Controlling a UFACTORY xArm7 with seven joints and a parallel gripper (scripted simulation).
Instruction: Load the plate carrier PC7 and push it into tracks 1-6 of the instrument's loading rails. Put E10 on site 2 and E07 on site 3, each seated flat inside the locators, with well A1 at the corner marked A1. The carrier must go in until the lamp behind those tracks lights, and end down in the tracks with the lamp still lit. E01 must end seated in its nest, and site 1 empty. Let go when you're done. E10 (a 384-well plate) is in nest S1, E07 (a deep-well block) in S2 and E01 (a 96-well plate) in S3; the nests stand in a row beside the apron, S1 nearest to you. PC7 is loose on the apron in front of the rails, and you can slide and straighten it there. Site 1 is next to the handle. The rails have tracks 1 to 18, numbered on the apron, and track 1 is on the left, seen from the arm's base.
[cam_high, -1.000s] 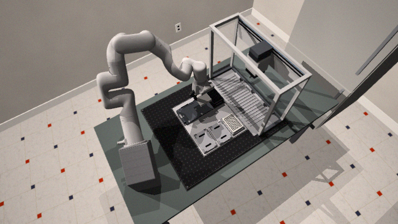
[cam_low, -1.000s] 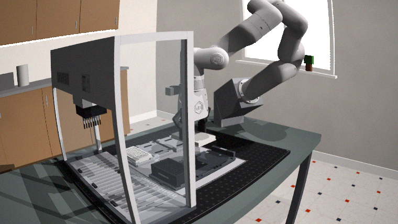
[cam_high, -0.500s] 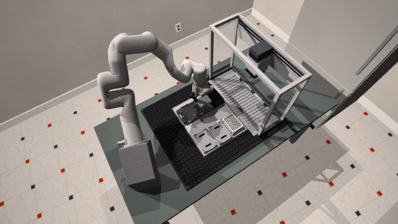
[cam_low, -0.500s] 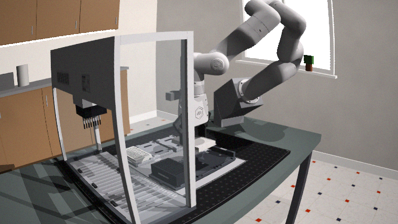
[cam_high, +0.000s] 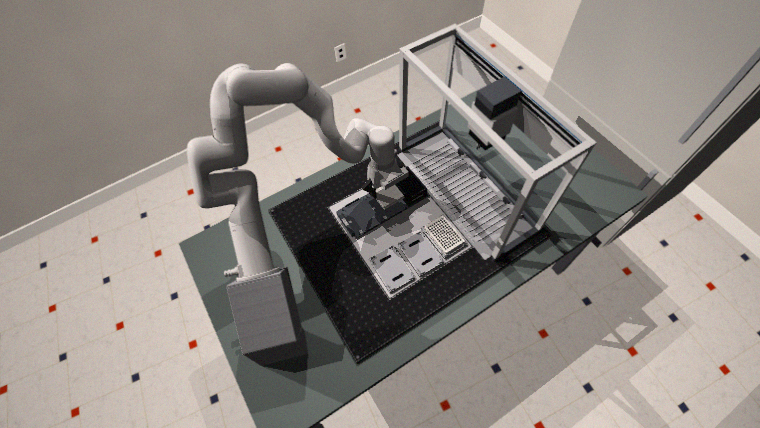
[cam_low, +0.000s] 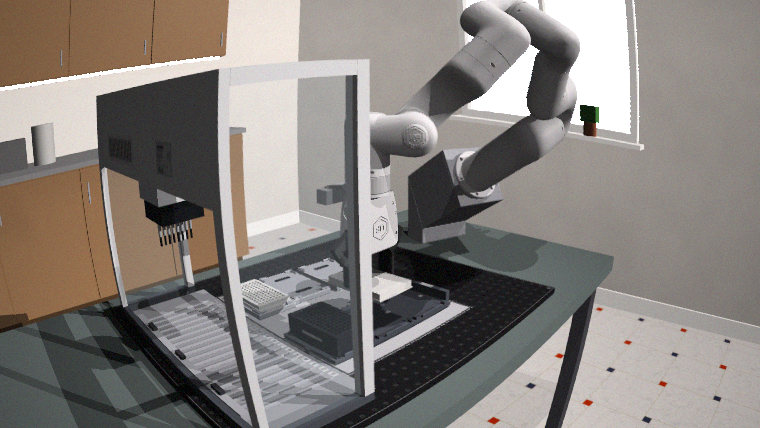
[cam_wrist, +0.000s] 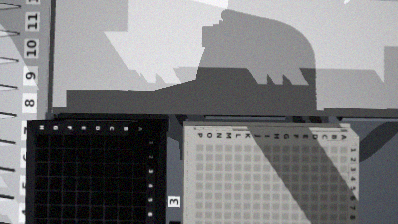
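The plate carrier PC7 is 90 mm below my hand. The rest, counted from my hand: nest S2: 230 mm to the right, 100 mm below, 50 mm ahead; white 96-well plate E01: 200 mm to the right, 150 mm ahead, 80 mm below; nest S1: 260 mm to the right, 100 mm below, 60 mm behind.
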